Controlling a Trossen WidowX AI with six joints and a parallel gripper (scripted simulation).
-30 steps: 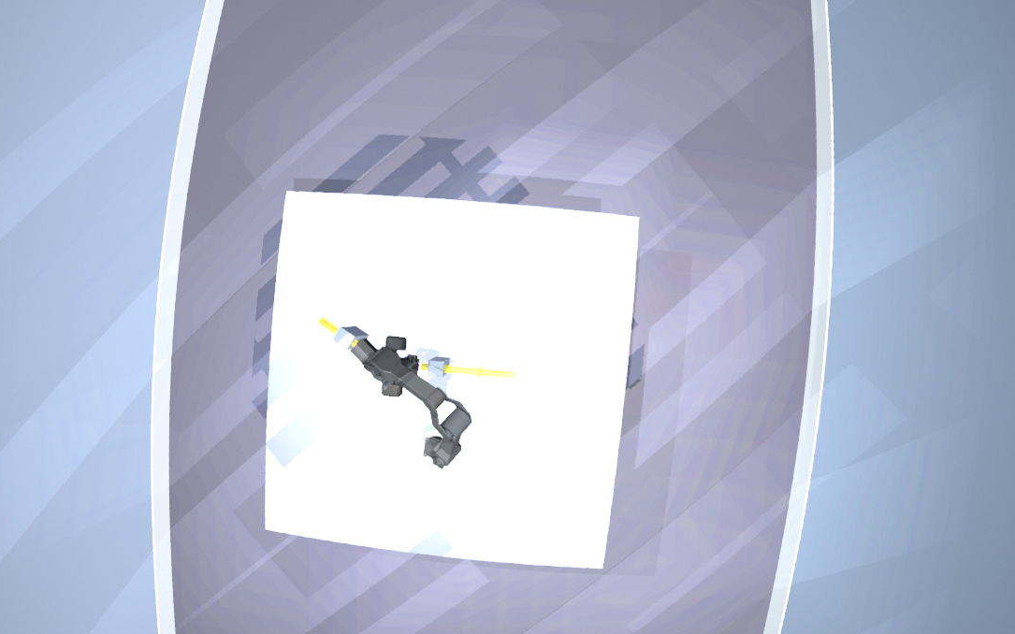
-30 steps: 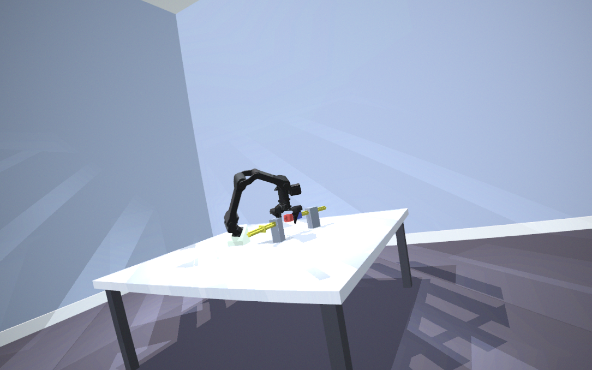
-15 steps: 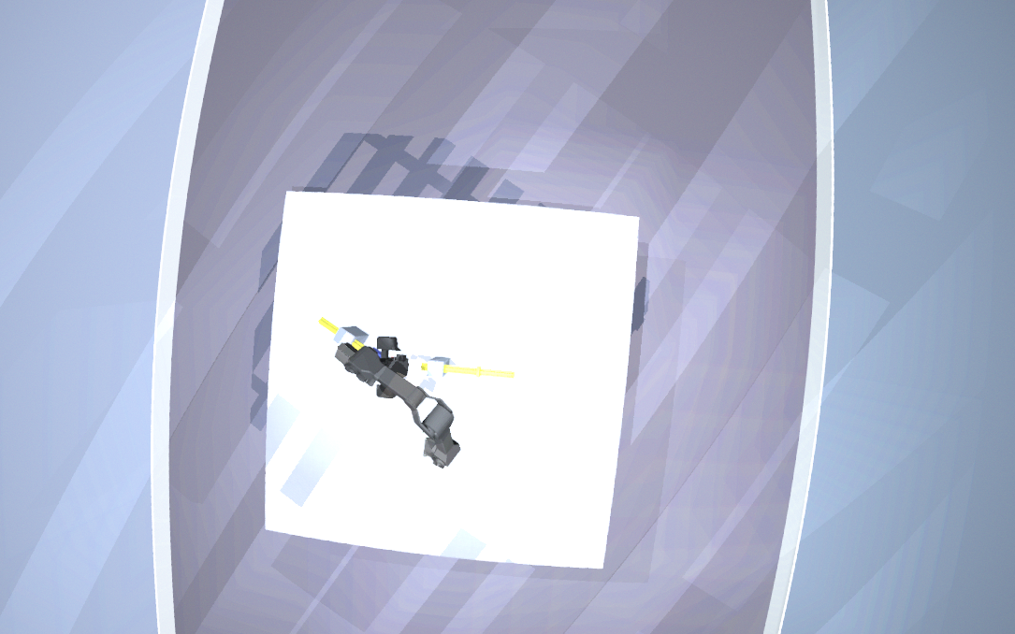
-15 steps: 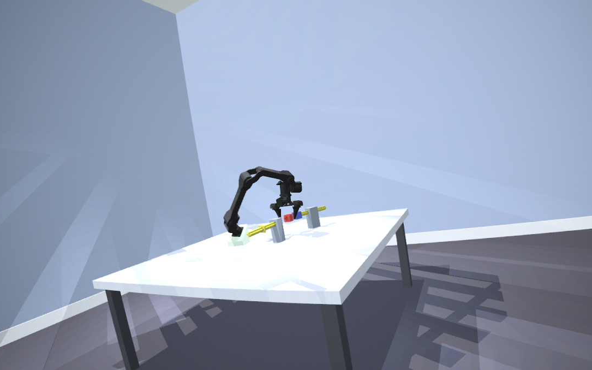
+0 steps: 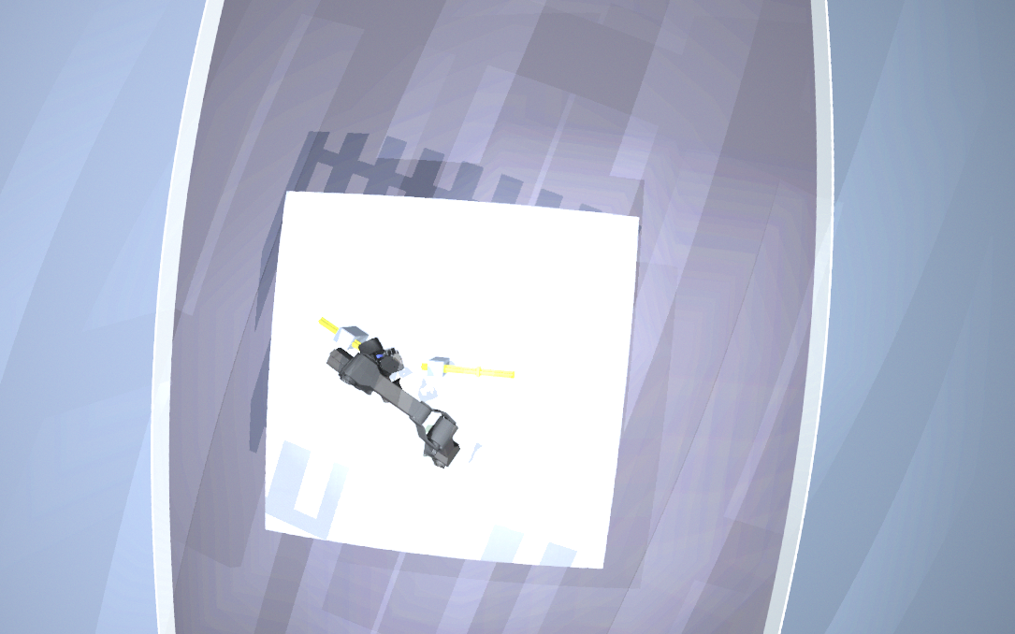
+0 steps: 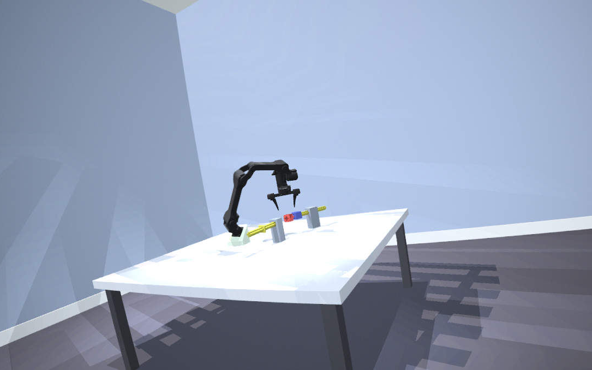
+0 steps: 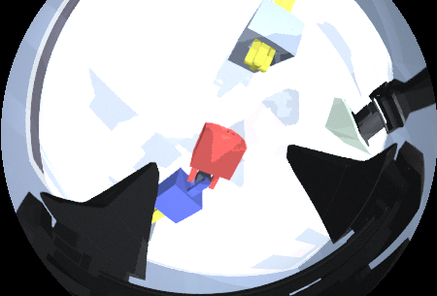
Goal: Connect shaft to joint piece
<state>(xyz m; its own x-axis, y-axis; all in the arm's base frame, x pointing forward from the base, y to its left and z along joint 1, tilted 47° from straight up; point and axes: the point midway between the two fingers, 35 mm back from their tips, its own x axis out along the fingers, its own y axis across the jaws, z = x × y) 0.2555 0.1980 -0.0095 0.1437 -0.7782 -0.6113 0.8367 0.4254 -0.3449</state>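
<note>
Right now my gripper tip is 5 cm above the red square joint piece and 1 cm to the right of it.
</note>
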